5 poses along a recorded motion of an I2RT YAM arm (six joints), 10 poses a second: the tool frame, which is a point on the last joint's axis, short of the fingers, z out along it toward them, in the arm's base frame.
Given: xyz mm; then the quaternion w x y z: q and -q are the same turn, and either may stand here.
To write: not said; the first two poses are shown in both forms.
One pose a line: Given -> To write
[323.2, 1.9, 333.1, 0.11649, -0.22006, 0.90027, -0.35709] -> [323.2, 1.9, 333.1, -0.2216, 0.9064, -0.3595, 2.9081]
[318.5, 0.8, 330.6, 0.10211, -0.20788, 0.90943, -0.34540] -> [318.5, 0.8, 330.6, -0.2090, 0.9142, -0.3472, 2.9370]
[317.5, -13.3, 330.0, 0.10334, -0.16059, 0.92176, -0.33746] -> [317.5, -13.3, 330.0, -0.1615, 0.9267, -0.3393, 2.9345]
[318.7, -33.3, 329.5, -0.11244, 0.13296, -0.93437, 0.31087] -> [318.7, -33.3, 329.5, -0.1338, 0.9403, -0.3129, 2.9162]
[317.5, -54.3, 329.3, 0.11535, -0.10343, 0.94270, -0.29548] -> [317.5, -54.3, 329.3, -0.1041, 0.9490, -0.2975, 2.9104]
